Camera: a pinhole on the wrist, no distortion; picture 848 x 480 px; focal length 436.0 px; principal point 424.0 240.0 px. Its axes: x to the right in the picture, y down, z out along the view. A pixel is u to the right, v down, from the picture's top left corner.
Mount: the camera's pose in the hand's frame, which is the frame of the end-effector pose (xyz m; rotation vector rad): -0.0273 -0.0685 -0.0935 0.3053 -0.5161 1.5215
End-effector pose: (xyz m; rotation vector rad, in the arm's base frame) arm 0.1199 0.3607 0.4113 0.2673 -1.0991 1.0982
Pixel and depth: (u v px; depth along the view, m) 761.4 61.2 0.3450
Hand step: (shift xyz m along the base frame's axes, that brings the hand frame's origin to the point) -0.1905 -0.2049 0.2249
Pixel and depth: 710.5 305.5 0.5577
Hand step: -0.3054 -0.4905 0.1195
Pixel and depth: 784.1 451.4 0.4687
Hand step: -0.3155 -0.4780 -0.0499
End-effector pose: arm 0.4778 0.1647 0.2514 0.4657 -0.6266 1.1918
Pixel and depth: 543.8 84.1 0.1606
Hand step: 0.0942 -0.0766 0.0586
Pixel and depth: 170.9 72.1 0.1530
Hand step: 0.2161 -0.0605 0.0076
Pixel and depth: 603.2 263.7 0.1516
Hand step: 0.0585 -0.1104 0.0106
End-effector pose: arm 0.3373 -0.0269 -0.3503 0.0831 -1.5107 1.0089
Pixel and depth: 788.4 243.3 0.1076
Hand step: 0.0030 -0.0760 -0.0078
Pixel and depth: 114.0 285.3 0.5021
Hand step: 0.2814 -0.5441 0.2398
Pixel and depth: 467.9 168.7 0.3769
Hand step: -0.0619 -0.3053 0.1416
